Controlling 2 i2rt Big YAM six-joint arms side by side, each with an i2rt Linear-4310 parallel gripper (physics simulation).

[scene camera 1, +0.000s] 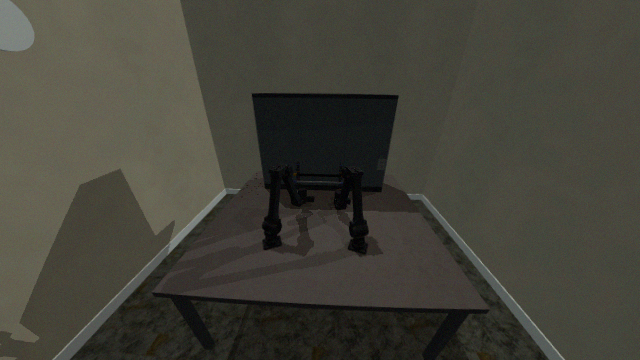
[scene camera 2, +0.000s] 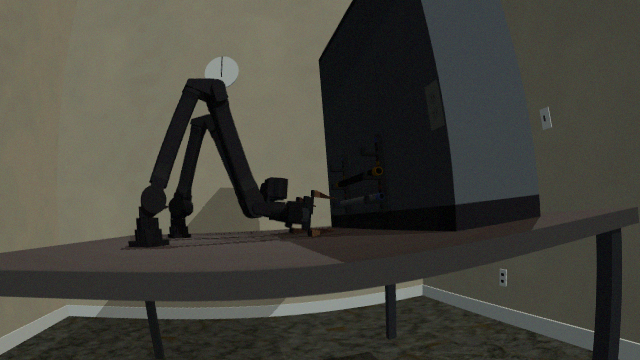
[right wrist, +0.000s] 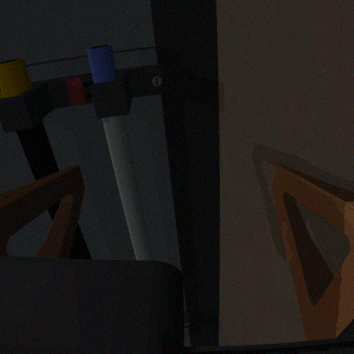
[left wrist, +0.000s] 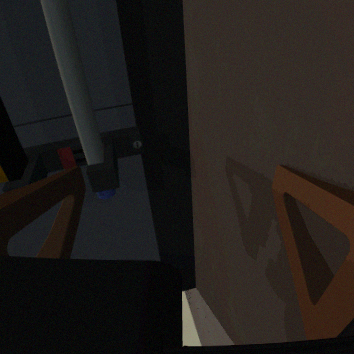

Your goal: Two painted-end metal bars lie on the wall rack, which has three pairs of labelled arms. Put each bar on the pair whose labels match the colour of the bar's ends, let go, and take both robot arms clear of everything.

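Pixels of known places: left gripper, between the fingertips: (scene camera 2: 313,218) (left wrist: 178,176); right gripper, between the fingertips: (scene camera 2: 335,214) (right wrist: 177,175); left arm's base, origin of its link: (scene camera 1: 272,243) (scene camera 2: 179,237); right arm's base, origin of its link: (scene camera 1: 357,247) (scene camera 2: 149,245).
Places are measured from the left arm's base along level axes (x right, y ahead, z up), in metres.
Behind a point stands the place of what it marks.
The black bar with yellow ends (scene camera 2: 356,179) @(y 0.505, x 0.575, z 0.180 m) (left wrist: 10,145) @(y 0.591, x 0.383, z 0.177 m) (right wrist: 40,155) @(y 0.460, x 0.680, z 0.179 m) lies level on the middle pair of the wall rack (left wrist: 127,142) (right wrist: 144,81), by a yellow label in scene camera 2. The grey bar with blue ends (scene camera 1: 320,184) @(y 0.523, x 0.551, z 0.110 m) (scene camera 2: 359,201) @(y 0.513, x 0.573, z 0.102 m) (left wrist: 75,90) @(y 0.578, x 0.418, z 0.107 m) (right wrist: 125,185) @(y 0.482, x 0.638, z 0.108 m) lies on the lowest pair; a red label (left wrist: 66,157) (right wrist: 76,91) sits just above that pair. The top pair (scene camera 2: 369,151) @(y 0.529, x 0.629, z 0.271 m) bears no bar; its label looks blue. My left gripper (left wrist: 178,176) @(y 0.461, x 0.357, z 0.053 m) and right gripper (right wrist: 179,170) @(y 0.337, x 0.660, z 0.063 m) (scene camera 2: 325,215) @(y 0.337, x 0.660, z 0.063 m) are open and empty, low before the rack, apart from both bars.
The tall dark panel (scene camera 1: 325,135) @(y 0.542, x 0.601, z 0.563 m) (scene camera 2: 380,100) @(y 0.466, x 0.775, z 0.412 m) that bears the rack stands at the back of the table (scene camera 1: 320,280) @(y -0.363, x 0.207, z 0.000 m) (scene camera 2: 225,265) @(y -0.214, x 1.107, z 0.000 m). A pale plate (scene camera 1: 381,164) @(y 0.326, x 1.092, z 0.301 m) (scene camera 2: 434,106) @(y 0.326, x 1.093, z 0.297 m) is fixed on its right part. Both grippers hang close above the table top.
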